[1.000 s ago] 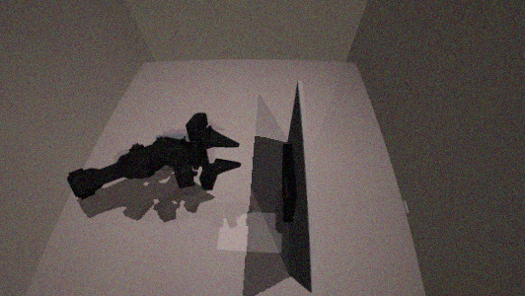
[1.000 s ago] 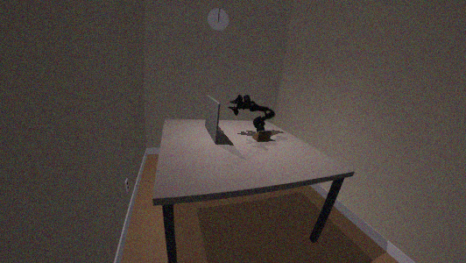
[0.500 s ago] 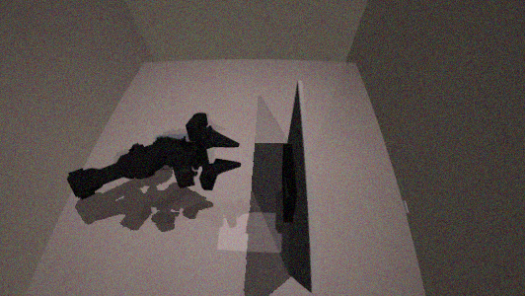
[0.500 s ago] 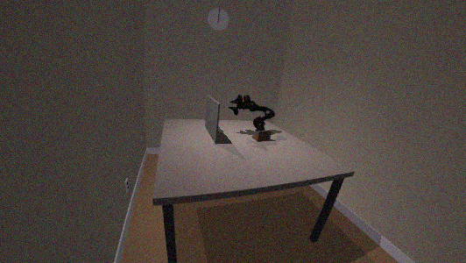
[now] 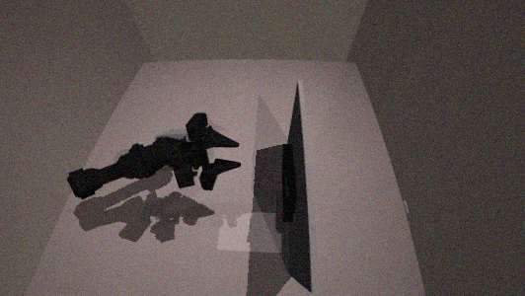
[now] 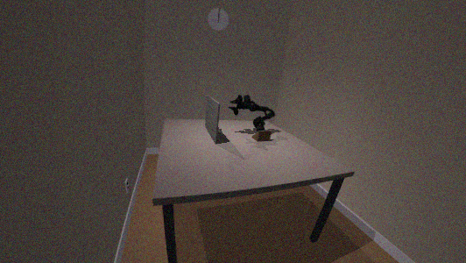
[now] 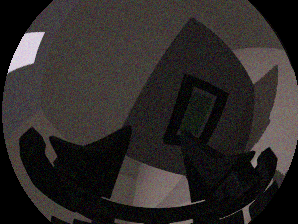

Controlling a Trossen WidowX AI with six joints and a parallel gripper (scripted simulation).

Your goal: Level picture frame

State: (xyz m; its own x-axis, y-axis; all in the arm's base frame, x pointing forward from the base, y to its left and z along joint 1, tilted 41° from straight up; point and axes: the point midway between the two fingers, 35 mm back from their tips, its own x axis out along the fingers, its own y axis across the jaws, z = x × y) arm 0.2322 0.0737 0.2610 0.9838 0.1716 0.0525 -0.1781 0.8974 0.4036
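The picture frame lies 13 cm ahead of my gripper tip, 11 cm below it and 1 cm to the right of it. Also, from my gripper tip: wall panel 14 cm ahead, 12 cm below, 1 cm to the right.
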